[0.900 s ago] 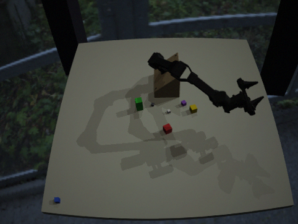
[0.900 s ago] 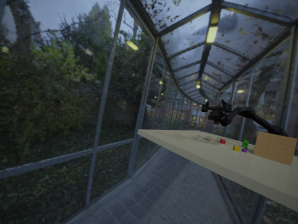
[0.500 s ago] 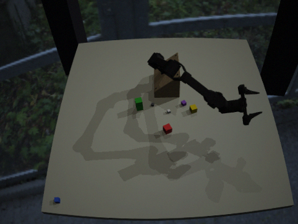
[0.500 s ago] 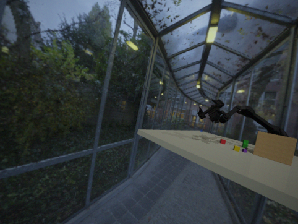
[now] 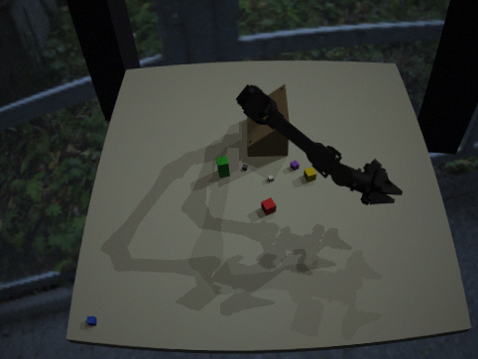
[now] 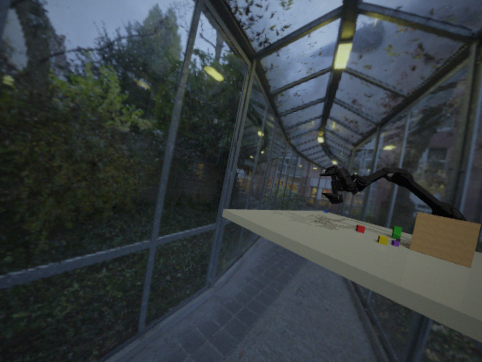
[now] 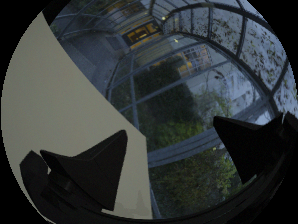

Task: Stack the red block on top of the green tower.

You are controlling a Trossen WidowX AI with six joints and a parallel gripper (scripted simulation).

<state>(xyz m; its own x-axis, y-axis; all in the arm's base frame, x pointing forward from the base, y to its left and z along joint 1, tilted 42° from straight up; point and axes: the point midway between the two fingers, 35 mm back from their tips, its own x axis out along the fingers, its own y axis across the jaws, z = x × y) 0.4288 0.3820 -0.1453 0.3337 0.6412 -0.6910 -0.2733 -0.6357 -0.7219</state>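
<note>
The red block is 90 mm behind my gripper tip, 390 mm to the right of it and 210 mm below it. From my gripper tip the other things lie so: small white cube 220 mm behind, 390 mm to the right, 220 mm below; then purple cube 280 mm behind, 300 mm to the right, 220 mm below; then yellow cube 230 mm behind, 250 mm to the right, 210 mm below.
</note>
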